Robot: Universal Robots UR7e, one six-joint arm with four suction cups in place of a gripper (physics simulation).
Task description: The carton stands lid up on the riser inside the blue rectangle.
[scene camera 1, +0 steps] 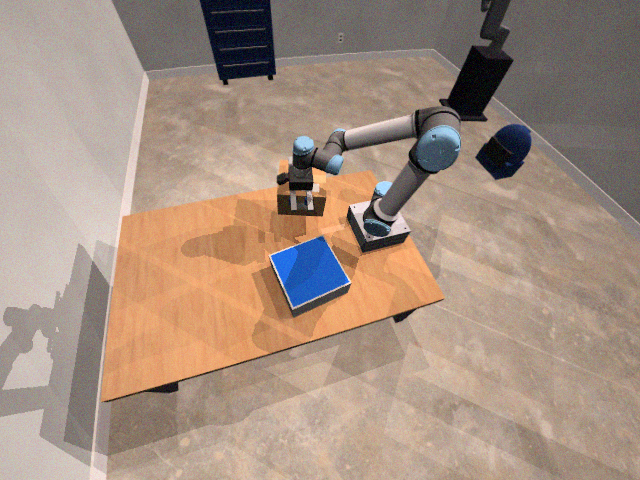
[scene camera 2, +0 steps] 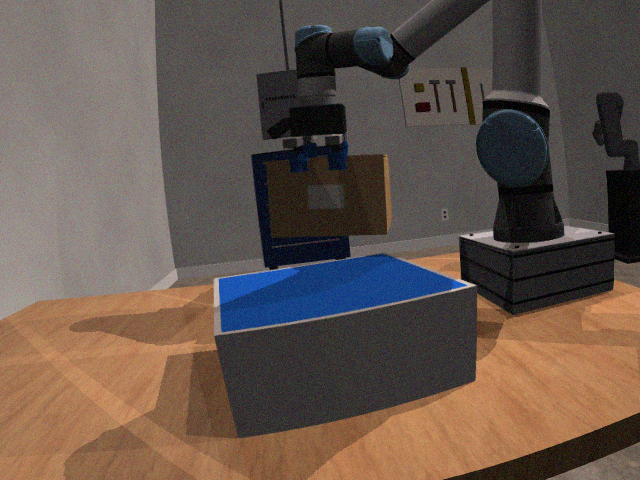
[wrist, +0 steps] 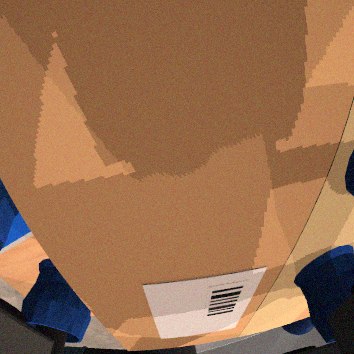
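Observation:
The brown carton (scene camera 1: pixel 285 205) (scene camera 2: pixel 361 206) (wrist: pixel 175 225) hangs in the air behind the riser, roughly level, below my suction gripper (scene camera 1: pixel 301 198) (scene camera 2: pixel 318 159). The cups are at its upper part; two blue cups overlap its near face in the scene camera 2 view. A white label shows on that face, and a barcode label (wrist: pixel 200 305) on the face toward the wrist camera. I cannot tell which face is the lid. The grey riser (scene camera 1: pixel 321 301) (scene camera 2: pixel 351 366) stands on the table, with the blue rectangle (scene camera 1: pixel 315 273) (scene camera 2: pixel 330 294) (wrist: pixel 17 230) on top. Cup contacts are mostly hidden.
The wooden table (scene camera 1: pixel 170 320) (scene camera 2: pixel 103 382) carries the riser and the arm's base block (scene camera 1: pixel 382 240) (scene camera 2: pixel 563 273), which stands right of the riser. A blue drawer cabinet (scene camera 1: pixel 242 38) (scene camera 2: pixel 263 222) stands behind the table. A pale wall is at the left.

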